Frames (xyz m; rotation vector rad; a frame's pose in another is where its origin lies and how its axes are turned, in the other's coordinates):
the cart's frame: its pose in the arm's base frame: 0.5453 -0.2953 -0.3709 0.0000 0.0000 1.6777
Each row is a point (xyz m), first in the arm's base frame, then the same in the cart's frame.
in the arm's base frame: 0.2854 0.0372 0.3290
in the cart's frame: 0.3583 0.2229 0.6999
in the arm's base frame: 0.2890 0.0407 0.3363
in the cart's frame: 0.3614 0.2190 0.7072
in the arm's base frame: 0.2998 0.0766 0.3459
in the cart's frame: 0.3960 0.2044 0.7168
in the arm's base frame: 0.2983 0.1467 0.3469
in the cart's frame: 0.4658 0.1984 0.7178
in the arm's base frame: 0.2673 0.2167 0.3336
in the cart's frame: 0.5387 0.2218 0.7045
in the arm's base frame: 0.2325 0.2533 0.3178
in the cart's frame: 0.5788 0.2525 0.6887
